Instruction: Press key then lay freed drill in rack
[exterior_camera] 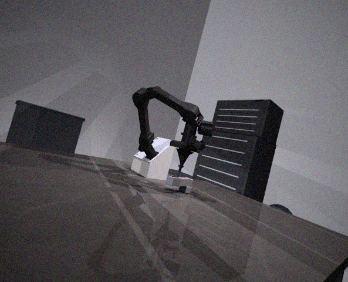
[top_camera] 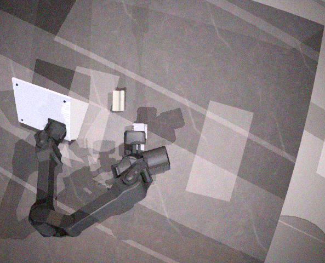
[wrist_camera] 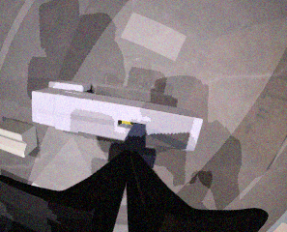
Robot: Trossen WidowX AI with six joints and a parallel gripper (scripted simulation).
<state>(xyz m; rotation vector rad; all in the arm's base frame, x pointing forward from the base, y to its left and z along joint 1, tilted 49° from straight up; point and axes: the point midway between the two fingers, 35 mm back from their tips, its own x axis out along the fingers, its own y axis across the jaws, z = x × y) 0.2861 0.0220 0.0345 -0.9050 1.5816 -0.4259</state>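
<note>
Right now my gripper tip is 3 cm above the blue-grey key. The rest, counted from my gripper tip: drill: 8 cm below, 5 cm to the left, 2 cm behind; beige rack: 16 cm to the left, 13 cm behind, 11 cm below.
</note>
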